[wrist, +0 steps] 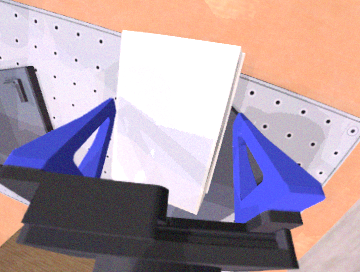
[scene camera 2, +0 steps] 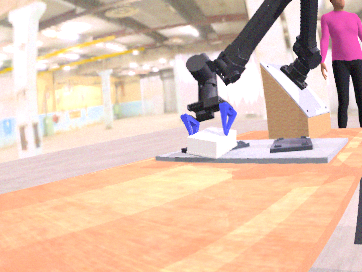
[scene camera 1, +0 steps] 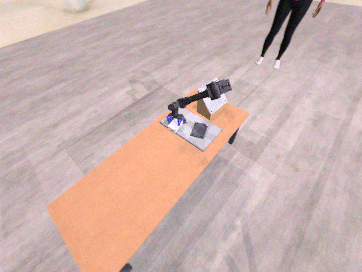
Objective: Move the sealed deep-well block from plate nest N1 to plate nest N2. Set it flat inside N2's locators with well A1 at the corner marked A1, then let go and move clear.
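Frame: origin at the arm's base, x ahead, y left, z up, level; millimetres.
Seen in the pictures: gripper, between the fingertips: [wrist: 176,111] [scene camera 2: 209,139] [scene camera 1: 174,124]; arm's base, origin of its link: [scene camera 2: 293,78].
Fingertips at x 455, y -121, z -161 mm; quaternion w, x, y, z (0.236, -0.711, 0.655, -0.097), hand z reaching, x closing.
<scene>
Offsets run from my fingertips to a thing's middle. Level surfaces: height alone.
The white deep-well block {dz -8, dx -13, dy +2 mm} [scene camera 1: 175,127] [scene camera 2: 205,146] [wrist: 170,90] is over the dark nest {dz -33, dx -80, dy -35 mm} [scene camera 2: 242,144] [wrist: 221,187] at the left end of the plate in scene view 2. It looks turned askew to that nest and slightly tilted, and it covers most of the nest. My gripper [scene camera 1: 175,122] [scene camera 2: 209,134] [wrist: 176,111] is open, with its blue fingertips on either side of the block; a gap shows on the right in the wrist view. The other dark nest {dz -33, dx -105, dy +204 mm} [scene camera 1: 199,130] [scene camera 2: 291,145] [wrist: 20,120] holds no block. Nest labels and the A1 mark cannot be read.
Both nests are on a grey perforated base plate [scene camera 1: 204,146] [scene camera 2: 327,150] [wrist: 75,57] on the orange table {dz -54 mm} [scene camera 1: 135,185] [scene camera 2: 150,215]. A wooden wedge stand [scene camera 1: 205,109] [scene camera 2: 285,110] with a white sloping panel stands behind the plate. A person [scene camera 1: 287,25] [scene camera 2: 346,50] stands beyond the table.
</scene>
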